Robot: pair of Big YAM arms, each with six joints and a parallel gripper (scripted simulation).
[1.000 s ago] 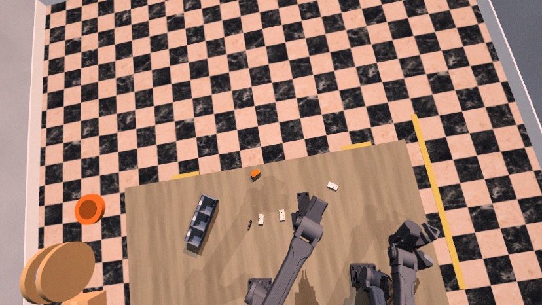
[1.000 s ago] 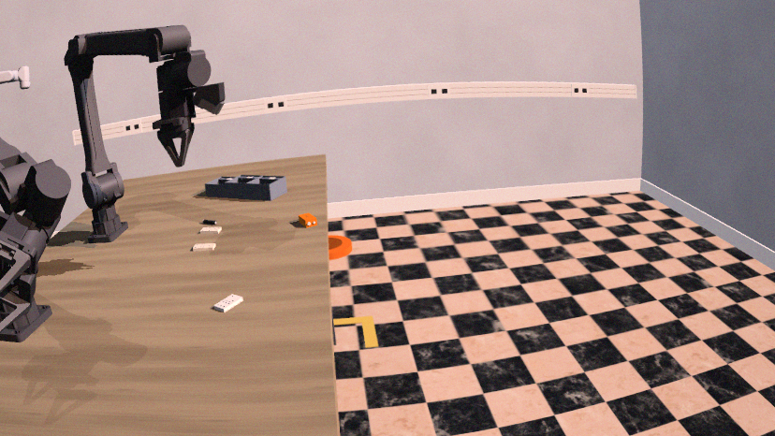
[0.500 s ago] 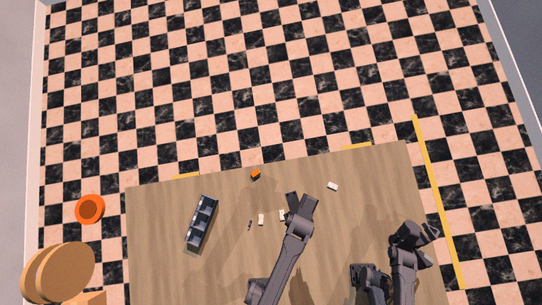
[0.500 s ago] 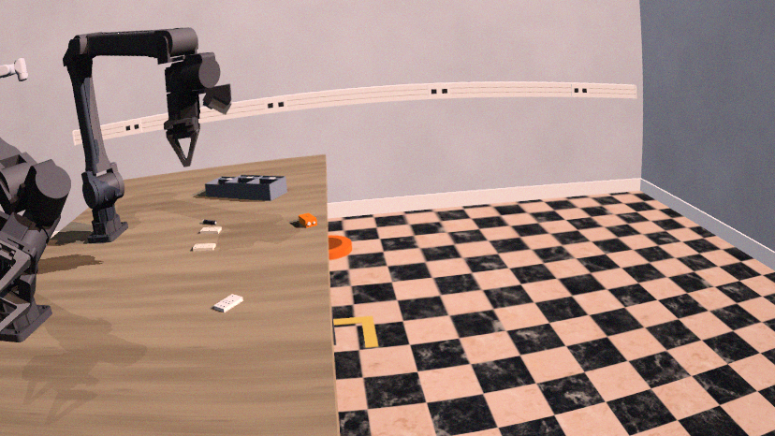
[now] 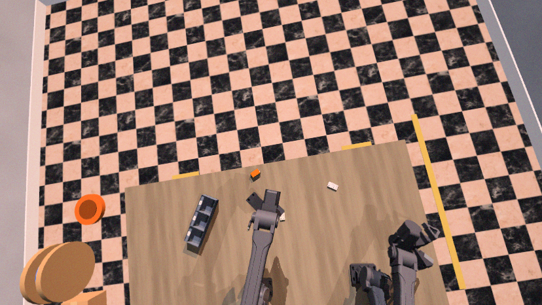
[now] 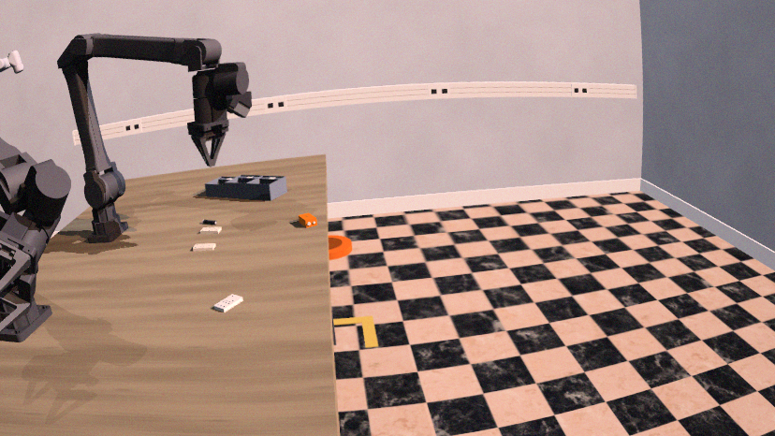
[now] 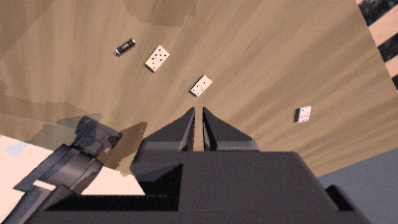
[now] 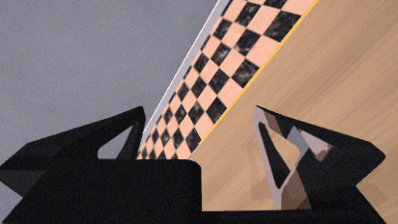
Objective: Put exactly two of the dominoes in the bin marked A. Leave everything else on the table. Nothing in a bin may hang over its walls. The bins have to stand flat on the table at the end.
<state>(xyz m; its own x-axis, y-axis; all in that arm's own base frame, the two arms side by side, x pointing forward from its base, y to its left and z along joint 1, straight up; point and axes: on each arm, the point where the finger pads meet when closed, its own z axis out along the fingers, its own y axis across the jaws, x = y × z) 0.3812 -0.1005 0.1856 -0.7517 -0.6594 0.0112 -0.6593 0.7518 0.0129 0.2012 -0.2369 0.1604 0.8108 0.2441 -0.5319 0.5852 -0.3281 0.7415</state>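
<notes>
Right now the bin row is 39 cm to the left of my left hand and 16 cm below it.
</notes>
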